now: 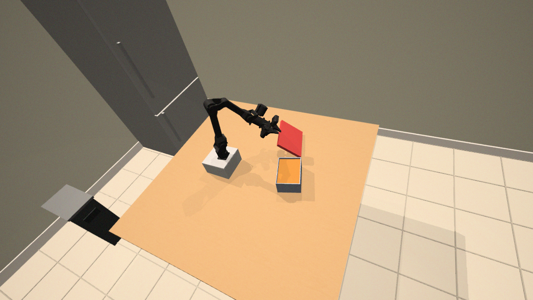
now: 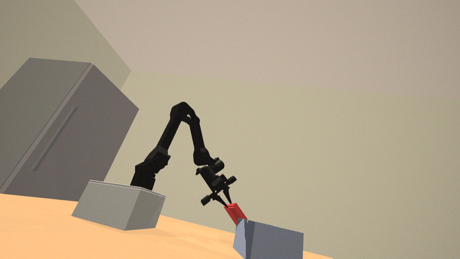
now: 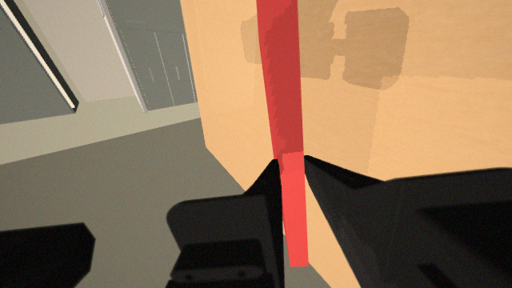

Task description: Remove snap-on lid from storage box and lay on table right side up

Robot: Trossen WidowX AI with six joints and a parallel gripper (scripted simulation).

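Right now my gripper tip is 6 cm short of the red lid, 5 cm above it and 1 cm to the right of it. The rest, counted from my gripper tip: grey storage box: 26 cm to the right, 12 cm ahead, 8 cm below.
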